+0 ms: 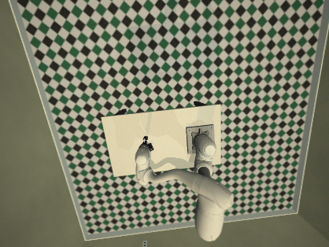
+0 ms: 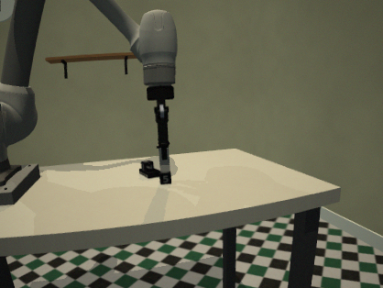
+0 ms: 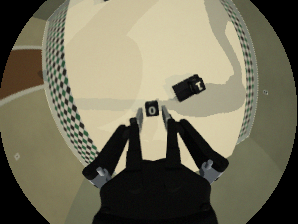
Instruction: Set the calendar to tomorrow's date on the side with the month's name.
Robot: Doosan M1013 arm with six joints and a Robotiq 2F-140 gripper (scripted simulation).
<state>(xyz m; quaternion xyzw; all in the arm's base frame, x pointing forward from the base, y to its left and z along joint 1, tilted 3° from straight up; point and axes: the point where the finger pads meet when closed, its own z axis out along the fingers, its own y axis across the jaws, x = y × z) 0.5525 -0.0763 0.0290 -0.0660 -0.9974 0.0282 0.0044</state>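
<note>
The black calendar cube is 6 cm below my hand. From my hand the other things lie so: calendar tray: 3 cm behind, 11 cm to the left, 6 cm below.
</note>
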